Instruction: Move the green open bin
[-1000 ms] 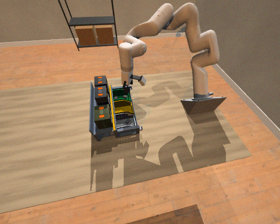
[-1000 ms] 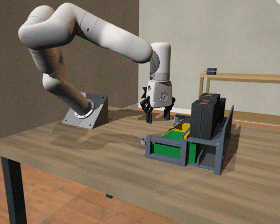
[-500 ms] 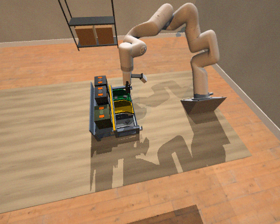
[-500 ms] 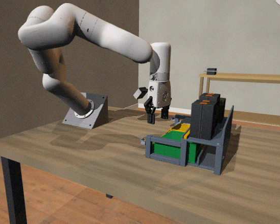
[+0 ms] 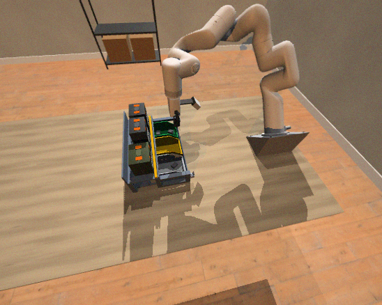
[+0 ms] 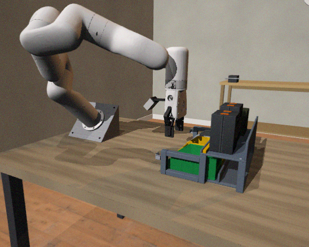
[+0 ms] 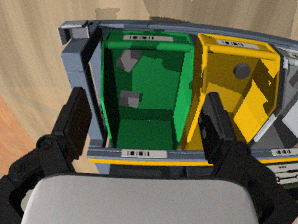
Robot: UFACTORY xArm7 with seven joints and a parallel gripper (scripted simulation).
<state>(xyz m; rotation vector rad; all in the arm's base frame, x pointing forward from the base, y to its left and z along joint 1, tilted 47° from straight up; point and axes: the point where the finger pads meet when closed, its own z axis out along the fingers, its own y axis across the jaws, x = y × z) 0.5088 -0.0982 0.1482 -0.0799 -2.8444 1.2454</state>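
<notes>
The green open bin lies 8 cm ahead of my hand and 9 cm below it. From my hand the other things lie so: yellow bin 8 cm ahead, 11 cm to the left, 9 cm below; then grey bin 9 cm ahead, 22 cm to the left, 9 cm below.
</notes>
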